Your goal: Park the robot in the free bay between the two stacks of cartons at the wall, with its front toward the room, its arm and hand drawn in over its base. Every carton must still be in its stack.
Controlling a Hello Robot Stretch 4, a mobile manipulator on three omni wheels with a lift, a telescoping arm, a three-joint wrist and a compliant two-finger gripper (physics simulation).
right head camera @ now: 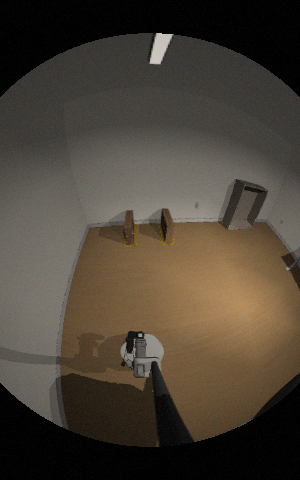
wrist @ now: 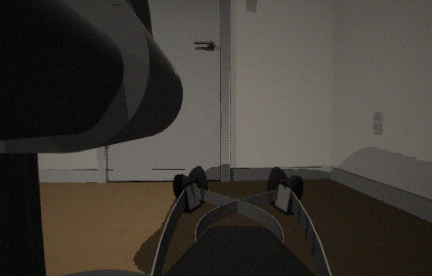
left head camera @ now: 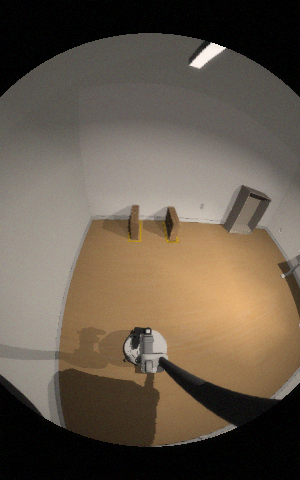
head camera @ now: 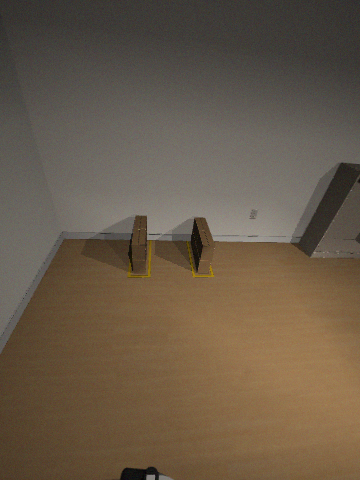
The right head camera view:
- tall cabinet: 246, 199
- wall: 50, 226
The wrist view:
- my gripper: 237, 181
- door: 198, 46
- wall: 374, 56
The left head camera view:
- tall cabinet: 250, 204
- wall: 52, 216
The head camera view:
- wall: 38, 236
